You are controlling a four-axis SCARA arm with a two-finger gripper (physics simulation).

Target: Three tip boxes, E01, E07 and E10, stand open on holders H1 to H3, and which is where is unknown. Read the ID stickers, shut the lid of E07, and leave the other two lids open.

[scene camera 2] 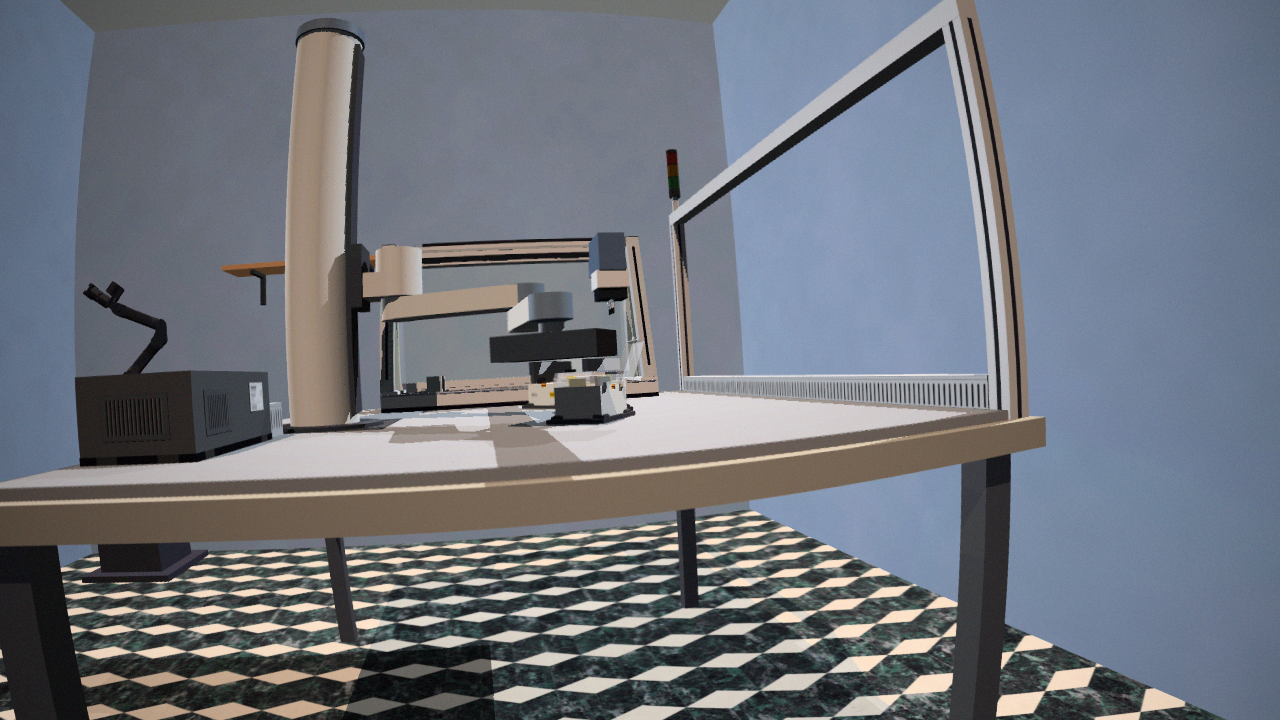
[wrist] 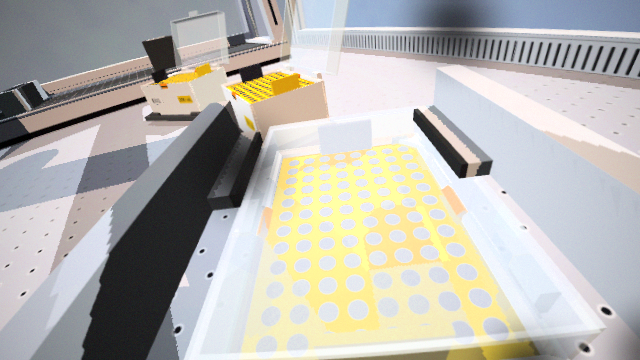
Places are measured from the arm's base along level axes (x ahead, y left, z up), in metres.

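Pixels of known places: gripper, between the fingertips: (wrist: 333, 107).
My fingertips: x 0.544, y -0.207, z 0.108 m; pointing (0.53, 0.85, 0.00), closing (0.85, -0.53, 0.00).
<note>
Behind a point stands the place of what it marks.
The nearest tip box (scene camera 2: 588, 401) {x 0.517, y -0.292, z 0.049 m} (wrist: 350, 240) {x 0.513, y -0.255, z 0.090 m} holds a yellow tip rack. Its clear lid lies over the rack; whether it is fully down I cannot tell. My gripper (scene camera 2: 575, 368) {x 0.544, y -0.207, z 0.108 m} (wrist: 333, 107) {x 0.544, y -0.207, z 0.108 m} is shut to its narrow setting with nothing held; its fingers stand on both sides of the lid's far part in the wrist view. The middle tip box (wrist: 287, 109) {x 0.589, y -0.050, z 0.056 m} has its clear lid (wrist: 316, 42) {x 0.665, y -0.002, z 0.104 m} standing up. The far tip box (wrist: 210, 90) {x 0.557, y 0.183, z 0.048 m} also has its clear lid (wrist: 200, 37) {x 0.589, y 0.280, z 0.123 m} upright; it sits on a dark holder (wrist: 170, 117) {x 0.481, y 0.212, z 0.019 m}. The ID stickers are too small or hidden to read.
A dark upright block (wrist: 159, 52) {x 0.522, y 0.515, z 0.102 m} stands behind the far box. A slotted rail (scene camera 2: 832, 390) {x 1.004, y -0.256, z 0.032 m} (wrist: 450, 47) {x 1.004, y 0.045, z 0.030 m} runs along the table's side. The robot column (scene camera 2: 317, 223) {x 0.014, y -0.074, z 0.425 m} and a dark cabinet (scene camera 2: 134, 416) {x -0.119, y -0.551, z 0.074 m} stand on the left. A framed panel (scene camera 2: 980, 223) {x 1.004, y -0.695, z 0.271 m} rises at the right.
</note>
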